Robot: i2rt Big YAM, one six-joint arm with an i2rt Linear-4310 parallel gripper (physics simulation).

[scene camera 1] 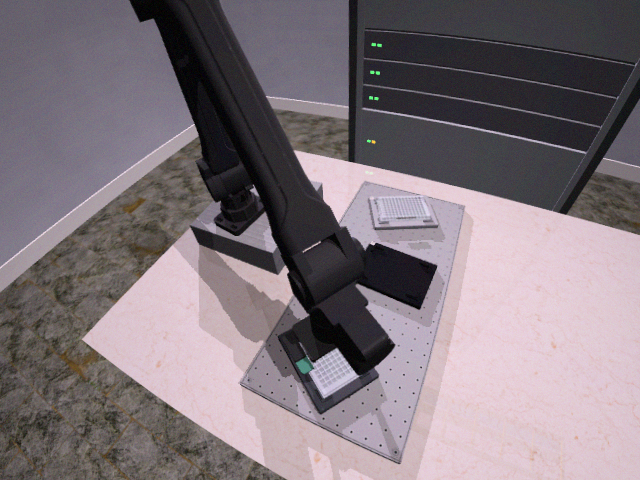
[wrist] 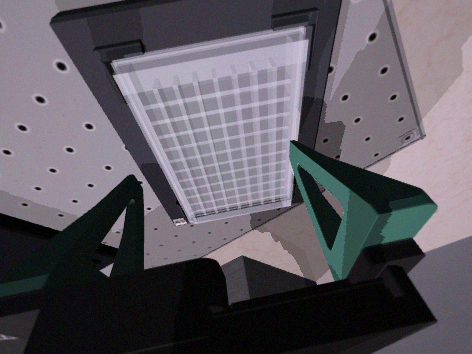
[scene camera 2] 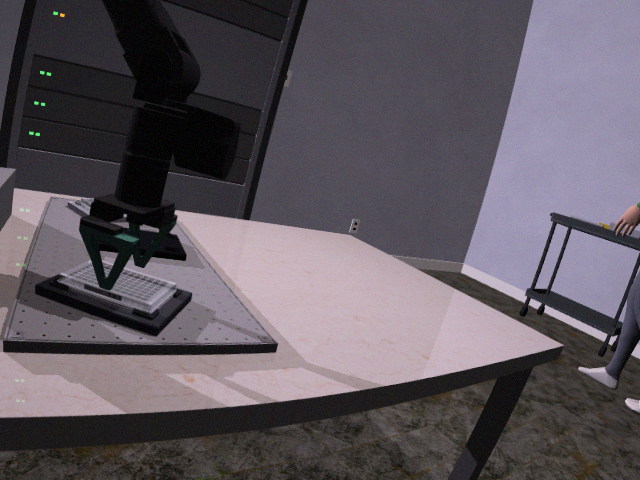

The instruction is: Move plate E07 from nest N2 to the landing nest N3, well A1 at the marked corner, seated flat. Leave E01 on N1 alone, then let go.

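The clear-topped white well plate, taken as E07, (scene camera 1: 333, 372) (scene camera 2: 147, 291) (wrist: 220, 125) lies on the near dark nest (scene camera 1: 351, 390) (scene camera 2: 98, 311) (wrist: 200, 22); its label cannot be read. A small white corner mark (wrist: 180, 221) shows at that nest's lower corner in the wrist view. My gripper (scene camera 2: 124, 275) (wrist: 213, 164) is open and empty, pointing down, its green fingertips low over the plate near its two long sides. The arm hides part of plate and nest in scene camera 1. The middle black nest (scene camera 1: 400, 273) (scene camera 2: 173, 248) holds no plate. Another plate, taken as E01, (scene camera 1: 403, 207) sits on the far light nest (scene camera 1: 405, 225).
All three nests stand on a perforated grey board (scene camera 1: 377, 418) (scene camera 2: 217, 320) (wrist: 30, 75). The arm's grey base block (scene camera 1: 232, 253) stands left of it. A dark equipment cabinet (scene camera 1: 353, 77) stands behind the table. A cart (scene camera 2: 578, 223) and part of a person (scene camera 2: 628, 320) are at right, away from the table.
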